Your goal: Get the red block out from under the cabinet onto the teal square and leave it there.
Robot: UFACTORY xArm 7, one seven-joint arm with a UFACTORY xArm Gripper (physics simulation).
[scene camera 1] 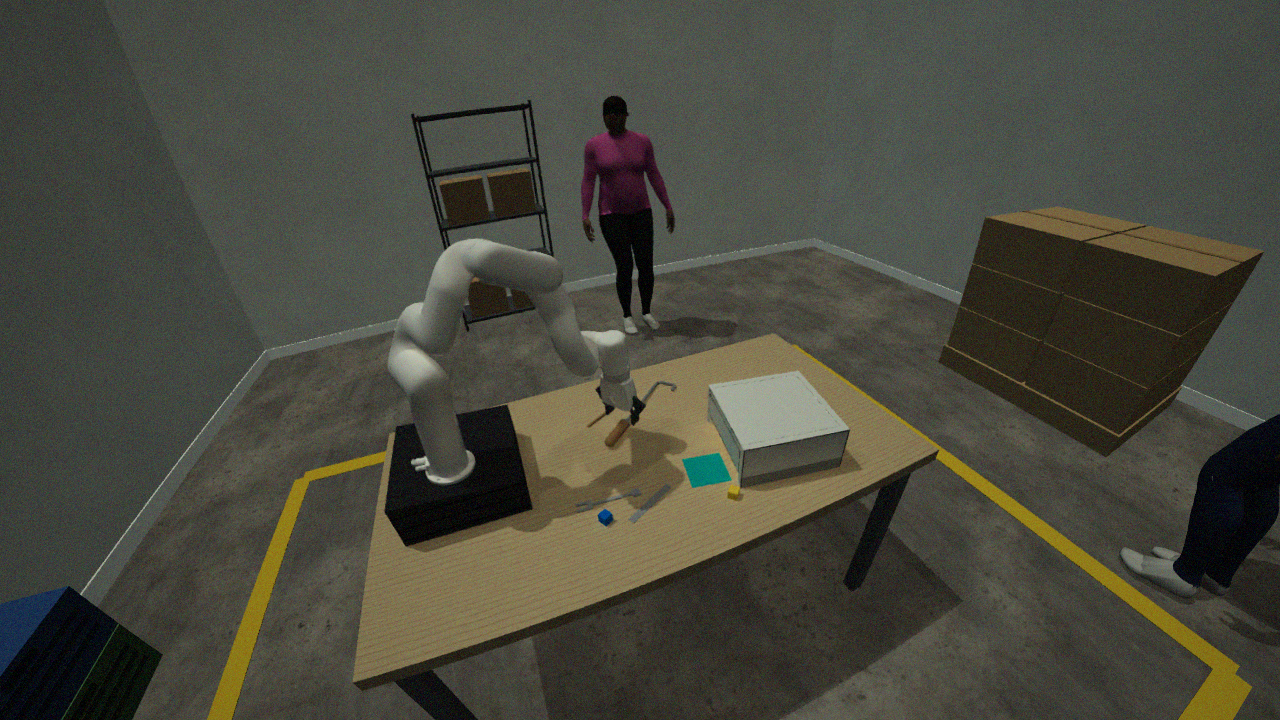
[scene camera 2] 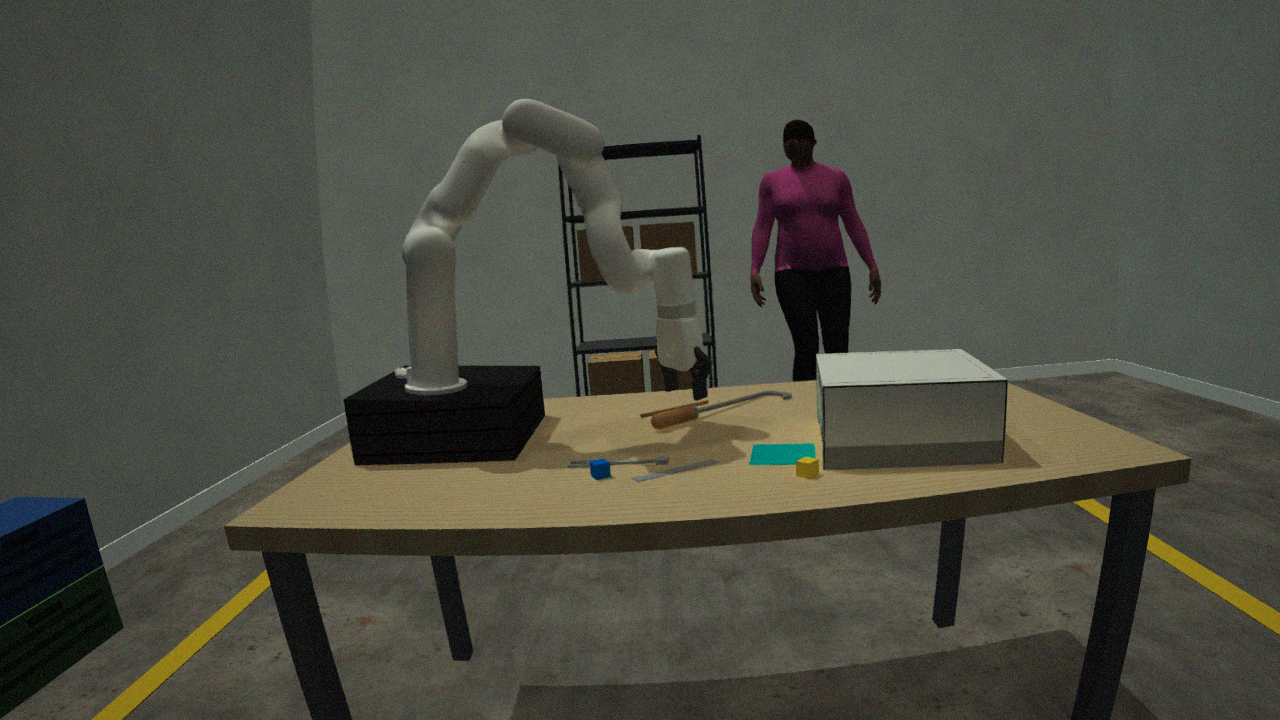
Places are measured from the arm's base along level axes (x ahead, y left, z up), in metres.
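Where they show: gripper, fingertip midpoint: (scene camera 1: pixel 622 417) (scene camera 2: pixel 686 394); arm's base at its link origin: (scene camera 1: pixel 451 467) (scene camera 2: pixel 436 387).
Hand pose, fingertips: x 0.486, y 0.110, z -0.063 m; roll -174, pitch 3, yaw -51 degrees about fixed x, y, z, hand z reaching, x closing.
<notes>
Things, the pixels of their top centre, and the offset from my fingertips. "spot": a spot on its surface instead.
- white cabinet at its top centre: (scene camera 2: pixel 901 365) (scene camera 1: pixel 774 405) 0.215 m right, 0.381 m ahead, 0.076 m up
- teal square at a spot on its surface: (scene camera 2: pixel 781 454) (scene camera 1: pixel 705 470) spot: 0.243 m right, 0.160 m ahead, 0.059 m down
- hooked tool with a wooden handle, surface spot: (scene camera 2: pixel 674 415) (scene camera 1: pixel 618 434) spot: 0.035 m right, 0.025 m back, 0.033 m down
- yellow block at its top centre: (scene camera 2: pixel 807 459) (scene camera 1: pixel 734 489) 0.352 m right, 0.186 m ahead, 0.035 m down
- blue block at its top centre: (scene camera 2: pixel 599 462) (scene camera 1: pixel 604 514) 0.305 m right, 0.139 m back, 0.035 m down
- thin metal tool at its top centre: (scene camera 2: pixel 617 459) (scene camera 1: pixel 608 498) 0.246 m right, 0.117 m back, 0.052 m down
- flat metal strip at its top centre: (scene camera 2: pixel 676 469) (scene camera 1: pixel 650 502) 0.292 m right, 0.018 m back, 0.059 m down
The white cabinet (scene camera 1: pixel 776 410) (scene camera 2: pixel 911 411) stands on the right part of the table. The teal square (scene camera 1: pixel 706 470) (scene camera 2: pixel 781 454) lies flat just left of it, with no block on it. The red block does not show in either view; the space under the cabinet is hidden. My gripper (scene camera 1: pixel 621 414) (scene camera 2: pixel 685 385) is open and empty, pointing down above the table, left of the cabinet. A hooked tool with a wooden handle (scene camera 1: pixel 617 433) (scene camera 2: pixel 674 415) lies close below the fingers, its metal rod reaching back right to a bent end.
A yellow block (scene camera 1: pixel 733 492) (scene camera 2: pixel 807 467) sits by the cabinet's front left corner. A blue block (scene camera 1: pixel 605 516) (scene camera 2: pixel 599 468), a thin metal tool (scene camera 1: pixel 608 500) and a flat metal strip (scene camera 1: pixel 649 503) (scene camera 2: pixel 675 471) lie at the front. A thin brown stick lies beside the wooden handle. A person stands behind the table.
</notes>
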